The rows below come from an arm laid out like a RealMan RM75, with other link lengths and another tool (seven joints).
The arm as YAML. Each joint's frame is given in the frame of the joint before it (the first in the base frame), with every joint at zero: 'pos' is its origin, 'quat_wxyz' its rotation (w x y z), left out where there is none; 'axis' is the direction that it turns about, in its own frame. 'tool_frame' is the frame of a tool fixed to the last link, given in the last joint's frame.
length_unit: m
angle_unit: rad
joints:
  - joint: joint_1
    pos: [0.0, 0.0, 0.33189]
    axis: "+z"
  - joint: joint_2
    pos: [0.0, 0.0, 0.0]
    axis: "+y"
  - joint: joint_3
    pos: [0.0, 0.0, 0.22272]
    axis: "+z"
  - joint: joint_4
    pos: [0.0, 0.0, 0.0]
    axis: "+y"
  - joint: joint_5
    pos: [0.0, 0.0, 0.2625]
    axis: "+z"
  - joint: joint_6
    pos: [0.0, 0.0, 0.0]
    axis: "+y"
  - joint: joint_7
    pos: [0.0, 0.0, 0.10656]
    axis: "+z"
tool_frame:
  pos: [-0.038, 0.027, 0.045]
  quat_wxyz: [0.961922, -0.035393, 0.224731, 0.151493]
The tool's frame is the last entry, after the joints.
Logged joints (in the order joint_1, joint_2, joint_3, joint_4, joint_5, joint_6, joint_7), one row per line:
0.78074 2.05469 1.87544 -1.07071 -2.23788 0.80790 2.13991
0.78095 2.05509 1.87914 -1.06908 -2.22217 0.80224 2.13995
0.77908 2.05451 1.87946 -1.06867 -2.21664 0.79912 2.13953
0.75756 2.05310 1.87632 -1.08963 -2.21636 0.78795 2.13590
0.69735 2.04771 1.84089 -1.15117 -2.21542 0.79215 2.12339
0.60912 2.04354 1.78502 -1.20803 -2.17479 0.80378 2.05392
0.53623 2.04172 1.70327 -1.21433 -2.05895 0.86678 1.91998
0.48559 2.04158 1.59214 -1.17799 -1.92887 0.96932 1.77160
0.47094 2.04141 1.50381 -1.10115 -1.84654 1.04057 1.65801
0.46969 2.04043 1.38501 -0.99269 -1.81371 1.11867 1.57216
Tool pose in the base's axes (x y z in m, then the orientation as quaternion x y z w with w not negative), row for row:
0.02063 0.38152 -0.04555 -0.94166 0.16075 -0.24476 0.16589
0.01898 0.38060 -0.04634 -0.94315 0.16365 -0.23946 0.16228
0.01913 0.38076 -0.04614 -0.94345 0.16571 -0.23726 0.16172
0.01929 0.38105 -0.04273 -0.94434 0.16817 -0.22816 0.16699
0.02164 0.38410 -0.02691 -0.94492 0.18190 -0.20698 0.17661
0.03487 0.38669 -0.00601 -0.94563 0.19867 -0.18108 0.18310
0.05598 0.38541 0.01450 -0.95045 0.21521 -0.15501 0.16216
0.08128 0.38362 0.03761 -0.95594 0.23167 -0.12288 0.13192
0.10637 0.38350 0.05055 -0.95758 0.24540 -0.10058 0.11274
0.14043 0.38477 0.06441 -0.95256 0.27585 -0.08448 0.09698
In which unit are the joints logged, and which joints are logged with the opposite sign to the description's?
The joints are logged in radians. Opposite sign: joint_3, joint_6.
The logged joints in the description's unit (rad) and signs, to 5 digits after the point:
0.78074 2.05469 -1.87544 -1.07071 -2.23788 -0.80790 2.13991
0.78095 2.05509 -1.87914 -1.06908 -2.22217 -0.80224 2.13995
0.77908 2.05451 -1.87946 -1.06867 -2.21664 -0.79912 2.13953
0.75756 2.05310 -1.87632 -1.08963 -2.21636 -0.78795 2.13590
0.69735 2.04771 -1.84089 -1.15117 -2.21542 -0.79215 2.12339
0.60912 2.04354 -1.78502 -1.20803 -2.17479 -0.80378 2.05392
0.53623 2.04172 -1.70327 -1.21433 -2.05895 -0.86678 1.91998
0.48559 2.04158 -1.59214 -1.17799 -1.92887 -0.96932 1.77160
0.47094 2.04141 -1.50381 -1.10115 -1.84654 -1.04057 1.65801
0.46969 2.04043 -1.38501 -0.99269 -1.81371 -1.11867 1.57216

